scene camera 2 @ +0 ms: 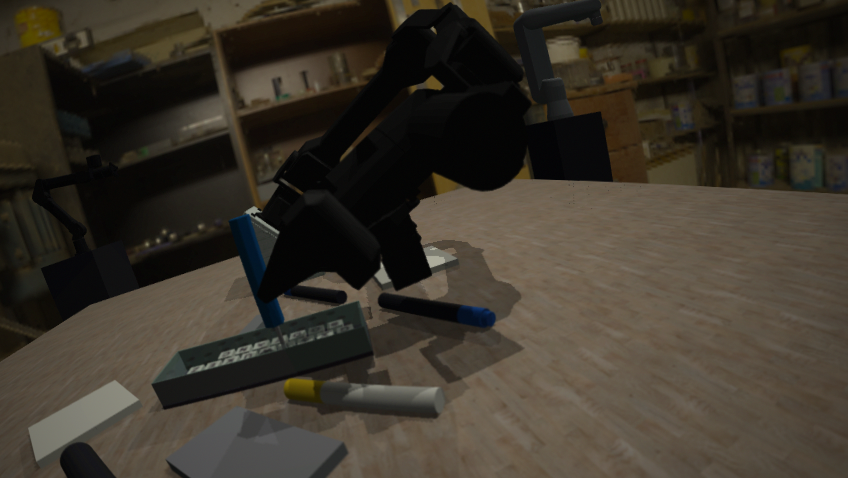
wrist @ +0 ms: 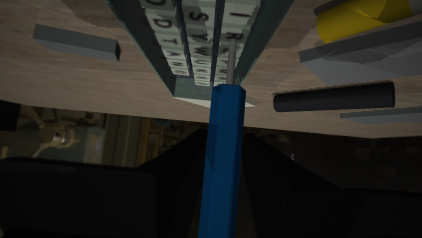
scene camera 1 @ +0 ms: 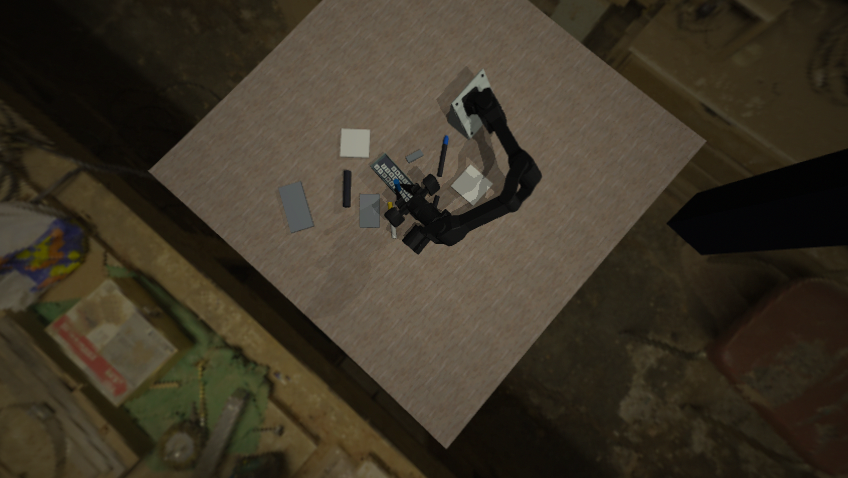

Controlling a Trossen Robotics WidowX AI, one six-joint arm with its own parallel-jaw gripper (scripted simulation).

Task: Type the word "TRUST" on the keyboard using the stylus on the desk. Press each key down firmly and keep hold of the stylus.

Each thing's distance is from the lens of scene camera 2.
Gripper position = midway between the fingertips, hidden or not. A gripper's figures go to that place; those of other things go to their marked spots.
my gripper (scene camera 2: 263,294): 33 cm
blue stylus (scene camera 2: 249,251): 32 cm
yellow-capped marker (scene camera 2: 399,398): 25 cm
The marked spots on the blue stylus and the yellow-capped marker are 16 cm apart.
